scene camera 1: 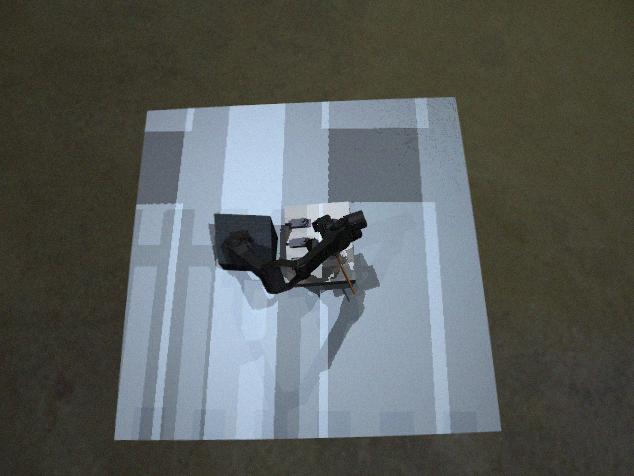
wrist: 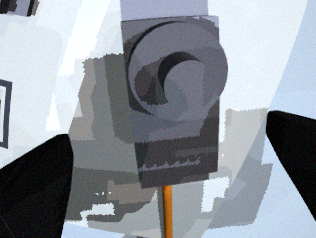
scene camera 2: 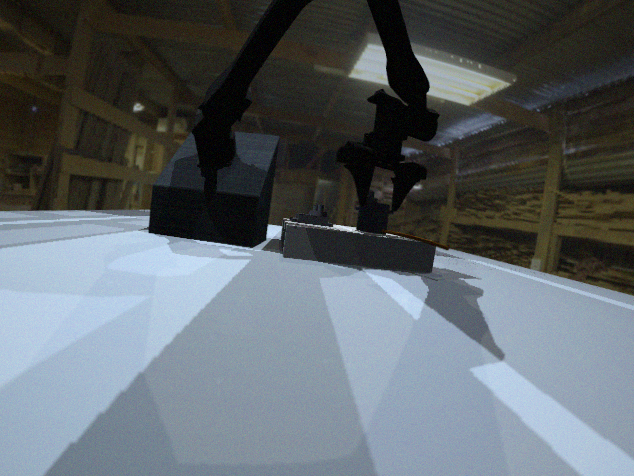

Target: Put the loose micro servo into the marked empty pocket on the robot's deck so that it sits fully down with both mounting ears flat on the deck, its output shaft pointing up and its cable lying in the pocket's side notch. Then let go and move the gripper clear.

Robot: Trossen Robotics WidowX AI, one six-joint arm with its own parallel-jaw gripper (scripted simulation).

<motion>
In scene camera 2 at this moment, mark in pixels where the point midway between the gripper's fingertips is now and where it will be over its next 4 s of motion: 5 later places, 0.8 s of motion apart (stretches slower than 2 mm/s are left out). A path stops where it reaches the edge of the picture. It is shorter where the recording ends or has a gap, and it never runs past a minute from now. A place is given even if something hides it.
My gripper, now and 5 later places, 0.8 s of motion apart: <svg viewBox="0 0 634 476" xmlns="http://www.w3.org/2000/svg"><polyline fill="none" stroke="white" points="378,208 375,193 375,190 345,186 312,186 312,196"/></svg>
</motion>
